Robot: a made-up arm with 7 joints. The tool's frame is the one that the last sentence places.
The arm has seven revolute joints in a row. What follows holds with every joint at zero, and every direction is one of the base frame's.
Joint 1 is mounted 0.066 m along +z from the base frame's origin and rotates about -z.
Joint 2 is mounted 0.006 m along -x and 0.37 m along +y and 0.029 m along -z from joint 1 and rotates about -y.
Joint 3 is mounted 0.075 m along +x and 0.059 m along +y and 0.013 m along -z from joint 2 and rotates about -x.
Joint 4 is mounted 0.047 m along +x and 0.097 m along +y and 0.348 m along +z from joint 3 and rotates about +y.
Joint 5 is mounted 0.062 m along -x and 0.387 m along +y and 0.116 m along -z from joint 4 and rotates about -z.
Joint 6 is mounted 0.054 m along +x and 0.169 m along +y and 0.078 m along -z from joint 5 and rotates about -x.
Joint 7 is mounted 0.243 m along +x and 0.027 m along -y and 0.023 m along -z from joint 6 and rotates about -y.
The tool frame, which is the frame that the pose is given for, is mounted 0.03 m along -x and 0.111 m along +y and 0.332 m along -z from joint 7; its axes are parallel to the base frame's.
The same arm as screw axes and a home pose.
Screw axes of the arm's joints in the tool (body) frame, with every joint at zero. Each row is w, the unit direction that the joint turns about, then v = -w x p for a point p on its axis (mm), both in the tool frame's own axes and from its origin. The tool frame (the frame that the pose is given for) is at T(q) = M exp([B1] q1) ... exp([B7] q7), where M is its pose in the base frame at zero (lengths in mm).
B1: w 0 0 -1 v 1166 -321 0
B2: w 0 -1 0 v 214 0 327
B3: w -1 0 0 v 0 -201 -737
B4: w 0 1 0 v -549 0 -205
B5: w 0 0 -1 v 253 -267 0
B6: w -1 0 0 v 0 -355 -84
B7: w 0 -1 0 v 332 0 -30
M: xyz 321 1166 -177 (mm) quaternion w x y z 1 0 0 0

